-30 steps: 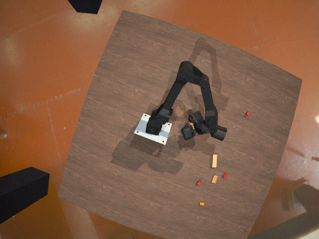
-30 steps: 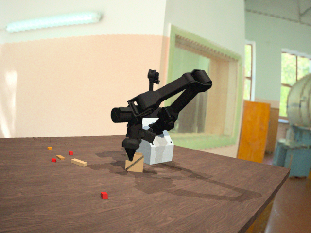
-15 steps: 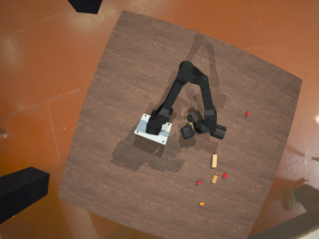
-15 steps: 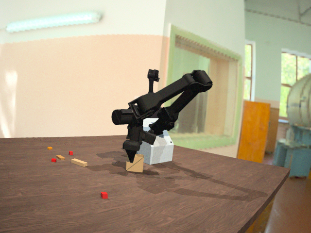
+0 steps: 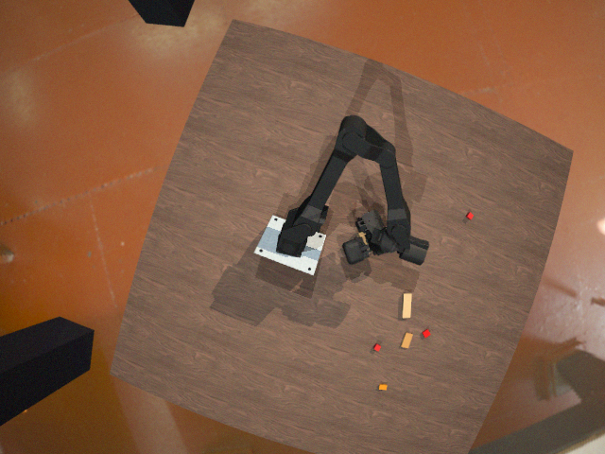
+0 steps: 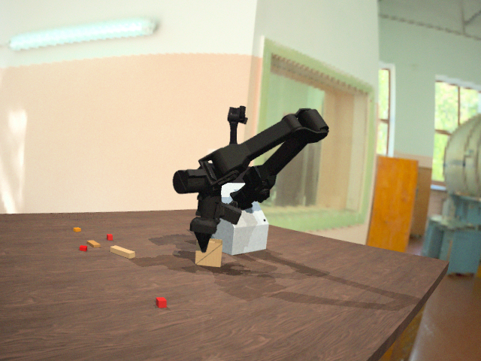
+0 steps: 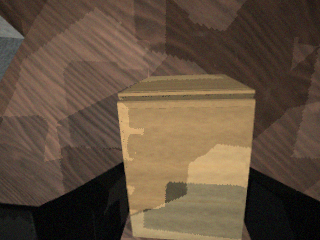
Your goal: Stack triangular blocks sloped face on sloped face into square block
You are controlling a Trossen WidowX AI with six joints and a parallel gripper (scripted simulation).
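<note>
Right now the tan triangular block is 10 mm above my gripper tip. From my gripper tip the other things lie so: long tan bar (170 mm ahead, 160 mm to the right, 30 mm below); orange cube (170 mm ahead, 440 mm to the right, 40 mm below).
</note>
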